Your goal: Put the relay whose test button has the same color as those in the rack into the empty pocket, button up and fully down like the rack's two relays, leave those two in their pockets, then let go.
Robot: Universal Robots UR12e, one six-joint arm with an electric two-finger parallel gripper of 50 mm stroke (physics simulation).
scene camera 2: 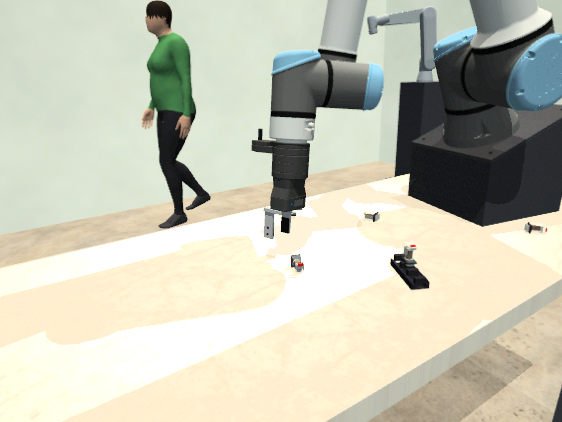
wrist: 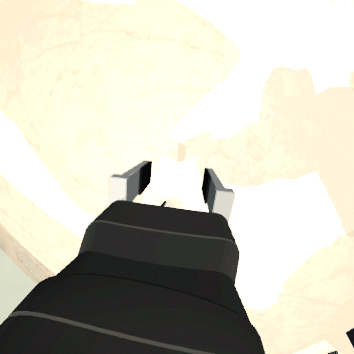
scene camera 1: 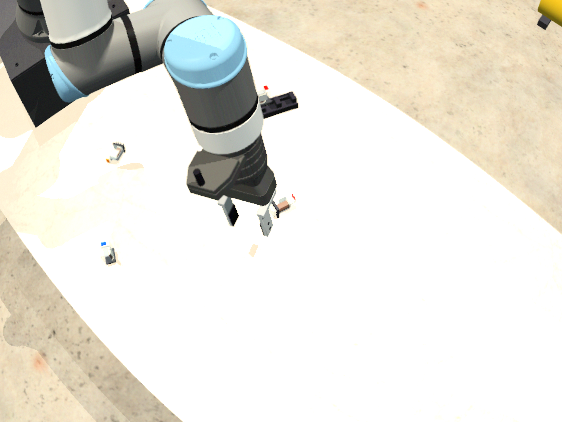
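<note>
My gripper is open and empty, pointing down above the table. A red-button relay lies on its side near it, apart from the fingers. A pale sliver in the wrist view is mostly hidden by the gripper body. The black rack holds an upright red-button relay; I cannot make out a second one. In scene view 1 the arm hides part of the rack. Another red-button relay lies beside the pedestal.
An orange-button relay lies on its side. A blue-button relay is near the table's left edge in scene view 1. The robot's dark pedestal stands at the table's end. A person is beyond the table.
</note>
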